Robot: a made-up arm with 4 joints.
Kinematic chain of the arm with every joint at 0, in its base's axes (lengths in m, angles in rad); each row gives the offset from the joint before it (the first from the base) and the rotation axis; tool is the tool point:
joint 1: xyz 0 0 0.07 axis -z
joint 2: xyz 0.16 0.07 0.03 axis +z
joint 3: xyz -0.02 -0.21 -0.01 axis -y
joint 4: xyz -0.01 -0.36 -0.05 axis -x
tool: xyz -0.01 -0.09 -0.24
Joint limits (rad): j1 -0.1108..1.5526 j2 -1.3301..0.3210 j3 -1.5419..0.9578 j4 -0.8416..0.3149
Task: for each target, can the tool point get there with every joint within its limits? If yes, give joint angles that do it. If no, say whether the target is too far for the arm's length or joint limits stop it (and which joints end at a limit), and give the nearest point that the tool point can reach.
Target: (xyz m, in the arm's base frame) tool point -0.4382 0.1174 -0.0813
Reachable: yes | joints 0.7451 -0.6546 -0.9134 -0.3791
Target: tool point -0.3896 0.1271 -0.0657
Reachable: yes | joints 0.7378 -0.6567 -0.9605 -0.5773
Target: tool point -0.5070 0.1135 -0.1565
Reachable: yes | joints 0.5278 -0.9997 -0.4553 0.0594
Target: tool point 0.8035 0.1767 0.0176
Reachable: no: joint limits stop it (at a limit: joint 1, joint 2, joint 3, joint 4) | nearest point 0.5172 -0.2407 -0.0857 | short by 0.517 m
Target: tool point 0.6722 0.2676 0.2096
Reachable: no: joint limits stop it (at a limit: joint 1, joint 2, joint 3) | nearest point 0.2458 0.3569 0.1019 | short by 0.449 m
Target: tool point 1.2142 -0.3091 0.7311
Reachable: no: too far | nearest point 0.6141 -0.5031 -0.0704 | short by 1.020 m
